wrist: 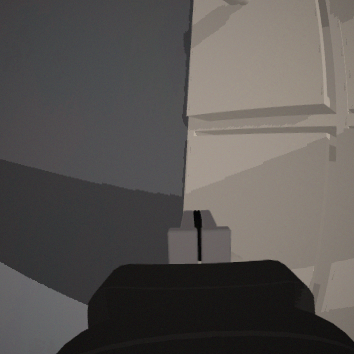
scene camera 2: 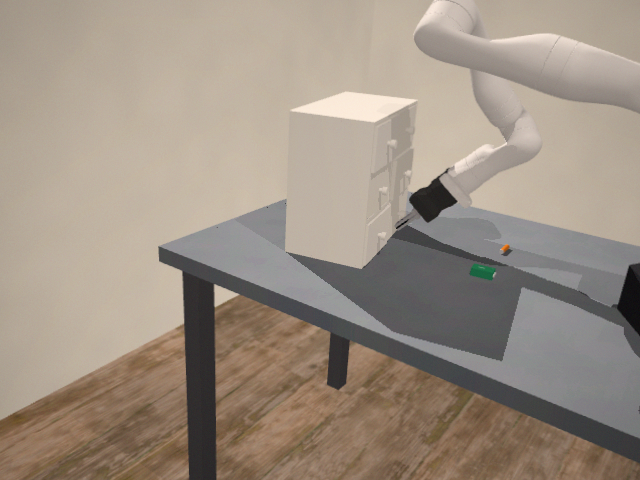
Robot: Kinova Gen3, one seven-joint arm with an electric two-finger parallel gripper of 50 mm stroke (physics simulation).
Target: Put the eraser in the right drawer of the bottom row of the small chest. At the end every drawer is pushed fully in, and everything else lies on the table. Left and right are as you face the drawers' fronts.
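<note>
The white chest stands on the table, its drawer fronts facing right in the scene view. My gripper is shut and empty, its tips low at the bottom right drawer front. Whether they touch it I cannot tell. That front sits nearly flush; the bottom left drawer front stands slightly proud beside it. The insides of the drawers are hidden. A green block with a whitish end lies on the table; I cannot tell whether it is the eraser.
A small orange piece lies on the table, behind the green block in the scene view. Knobs stick out from the drawer fronts, one of them on the bottom left drawer. A black object shows at the scene view's right edge. The arm reaches over from the right.
</note>
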